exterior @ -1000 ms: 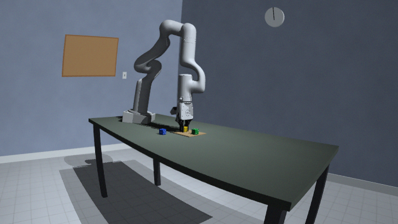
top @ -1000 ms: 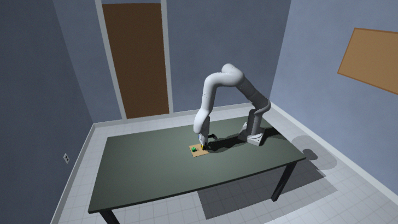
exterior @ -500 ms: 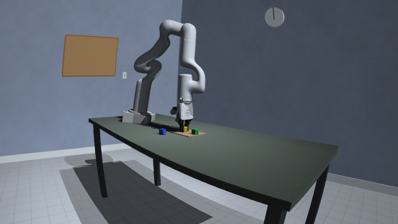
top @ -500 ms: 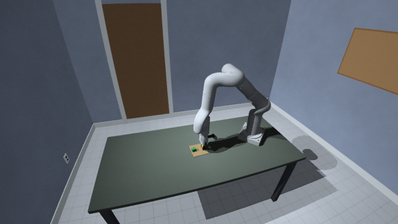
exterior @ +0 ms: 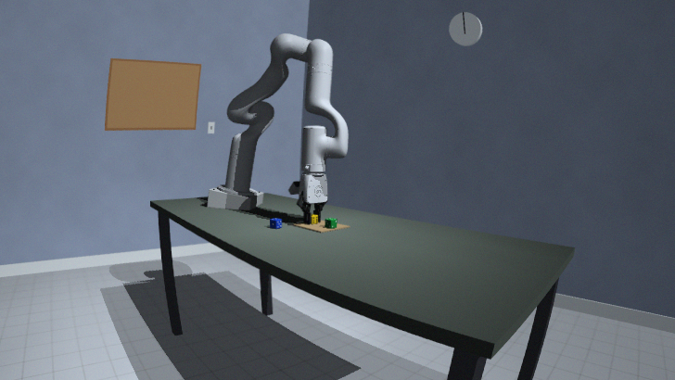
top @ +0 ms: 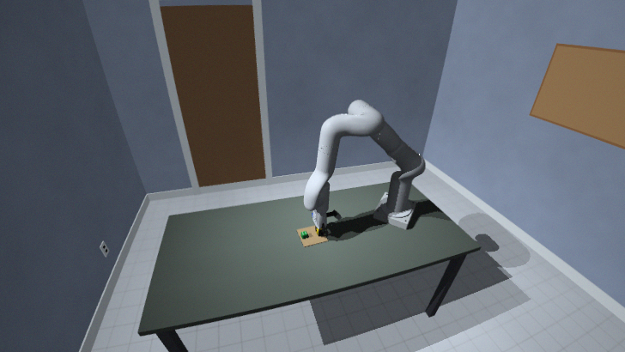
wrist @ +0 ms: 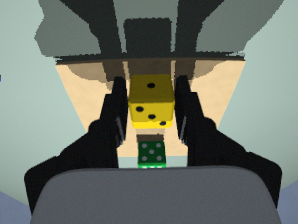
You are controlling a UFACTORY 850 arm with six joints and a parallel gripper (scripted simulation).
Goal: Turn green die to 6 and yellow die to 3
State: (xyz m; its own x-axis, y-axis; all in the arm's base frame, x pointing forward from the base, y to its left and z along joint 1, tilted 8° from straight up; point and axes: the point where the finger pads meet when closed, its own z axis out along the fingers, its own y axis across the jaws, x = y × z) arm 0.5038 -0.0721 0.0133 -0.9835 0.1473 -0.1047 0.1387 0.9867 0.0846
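My hand is 10 mm above the yellow die. From my hand the other things lie so: green die 90 mm ahead, 10 mm to the right, 10 mm below; tan mat 40 mm ahead, 10 mm to the right, 20 mm below; blue die 40 mm behind, 140 mm to the right, 10 mm below.
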